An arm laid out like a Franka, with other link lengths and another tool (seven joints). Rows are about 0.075 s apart.
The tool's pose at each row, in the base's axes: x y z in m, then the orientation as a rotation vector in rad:
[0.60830, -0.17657, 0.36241, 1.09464, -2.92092, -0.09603]
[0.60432, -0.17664, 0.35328, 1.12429, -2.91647, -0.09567]
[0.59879, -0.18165, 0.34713, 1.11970, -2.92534, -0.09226]
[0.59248, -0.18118, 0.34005, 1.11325, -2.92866, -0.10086]
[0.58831, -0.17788, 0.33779, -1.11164, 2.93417, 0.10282]
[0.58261, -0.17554, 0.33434, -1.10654, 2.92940, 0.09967]
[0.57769, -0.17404, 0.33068, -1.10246, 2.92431, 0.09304]
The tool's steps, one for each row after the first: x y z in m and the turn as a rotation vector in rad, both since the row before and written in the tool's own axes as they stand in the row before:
[0.00307, 0.00197, 0.00927, 0.00254, -0.00522, -0.01894]
[0.00751, -0.00038, 0.00607, 0.00452, -0.00541, 0.00458]
[0.00448, 0.00415, 0.00727, -0.00470, -0.00308, 0.00455]
[0.00096, 0.00509, 0.00257, 0.00216, -0.00896, 0.00191]
[0.00281, 0.00531, 0.00371, 0.00404, -0.00534, 0.00175]
[0.00281, 0.00417, 0.00382, 0.00613, -0.00457, 0.00107]

